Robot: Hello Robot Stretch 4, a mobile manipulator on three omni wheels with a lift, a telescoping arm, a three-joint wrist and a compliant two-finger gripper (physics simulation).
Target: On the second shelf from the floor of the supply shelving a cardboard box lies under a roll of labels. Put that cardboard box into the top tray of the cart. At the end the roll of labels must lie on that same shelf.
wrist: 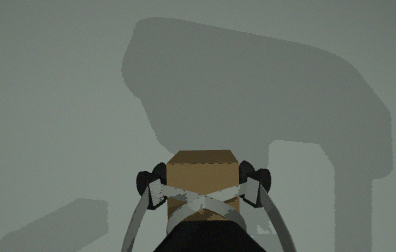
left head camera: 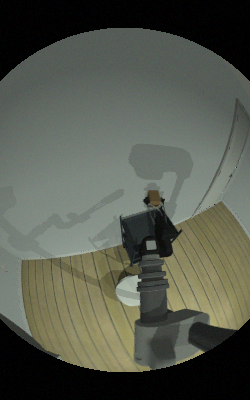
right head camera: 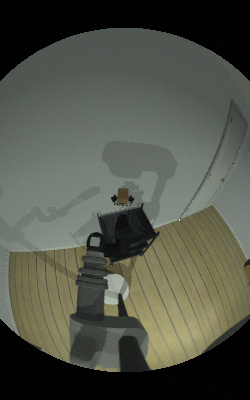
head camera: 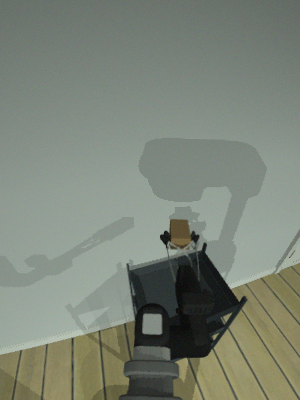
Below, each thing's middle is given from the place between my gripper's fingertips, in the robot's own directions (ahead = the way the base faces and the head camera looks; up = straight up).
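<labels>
The cardboard box [wrist: 201,171] is in my sight, and my gripper is right at it.
</labels>
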